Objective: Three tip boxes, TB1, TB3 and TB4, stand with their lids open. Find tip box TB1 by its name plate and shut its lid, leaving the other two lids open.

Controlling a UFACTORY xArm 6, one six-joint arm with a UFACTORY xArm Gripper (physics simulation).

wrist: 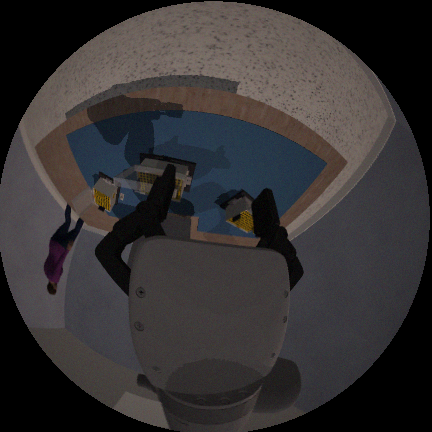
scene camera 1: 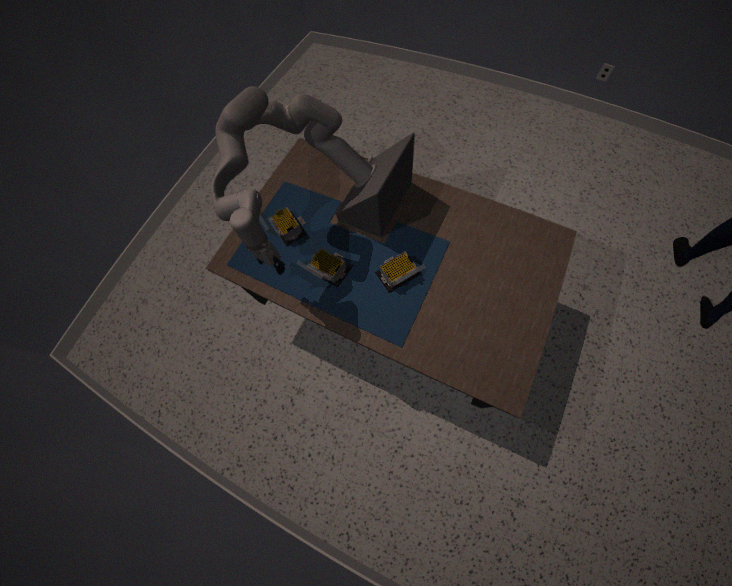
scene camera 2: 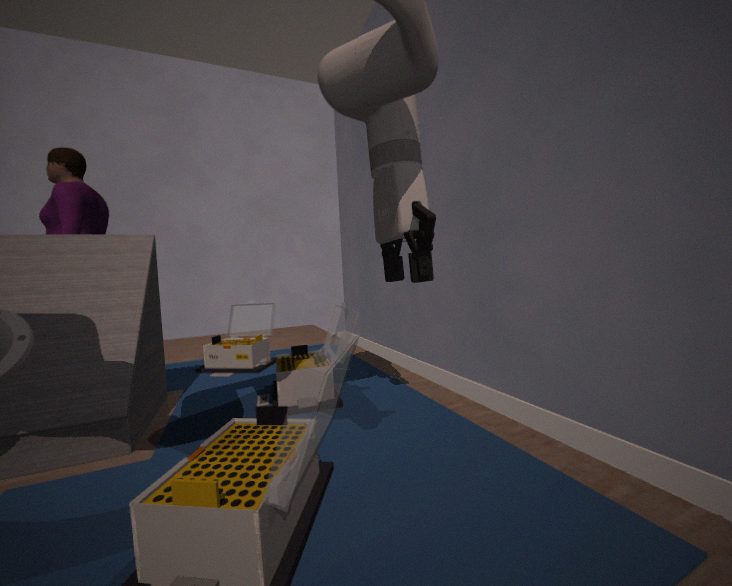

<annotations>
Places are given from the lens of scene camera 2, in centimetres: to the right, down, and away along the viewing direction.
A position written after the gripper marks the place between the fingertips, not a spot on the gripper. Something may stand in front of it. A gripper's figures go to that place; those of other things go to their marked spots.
gripper (scene camera 2: 407, 281): 6, -2, 47
tip box TB1 (scene camera 2: 232, 472): -10, 13, 22
</annotations>
